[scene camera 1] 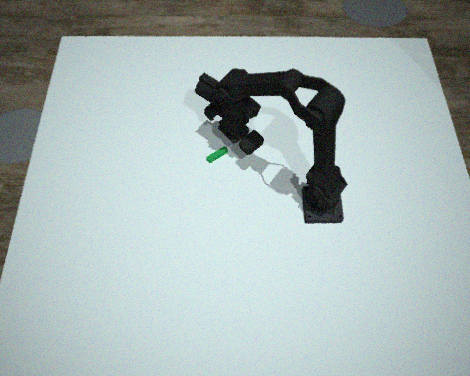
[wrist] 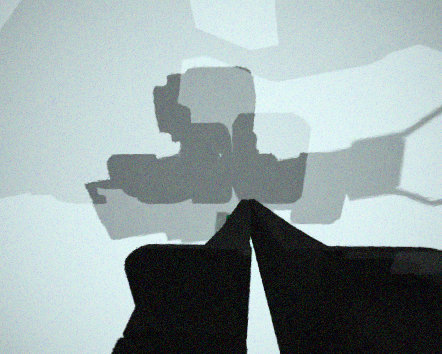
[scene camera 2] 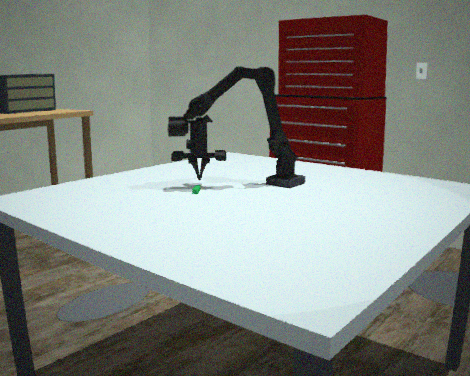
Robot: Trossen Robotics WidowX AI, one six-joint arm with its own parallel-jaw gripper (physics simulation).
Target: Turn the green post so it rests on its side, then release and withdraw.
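Observation:
The green post (scene camera 1: 217, 154) (scene camera 2: 196, 189) lies on its side on the white table top. In scene camera 1 it points diagonally, with its upper right end close to the gripper's shadow. In the wrist view a tiny green bit of the post (wrist: 228, 217) shows beside the left finger; the fingers hide the rest. My gripper (scene camera 2: 200, 178) (wrist: 247, 205) points down with its fingertips together, shut and empty. It hangs a little above the table and above the post, apart from it. In scene camera 1 the arm's wrist parts mostly hide the fingers.
The arm's base (scene camera 1: 323, 210) (scene camera 2: 285, 180) stands on the white table (scene camera 1: 165, 280) (scene camera 2: 260, 240), to the right of the post. Behind the table stand a red drawer cabinet (scene camera 2: 325, 60) and, at the left, a wooden bench (scene camera 2: 75, 114) with a small drawer unit (scene camera 2: 31, 93).

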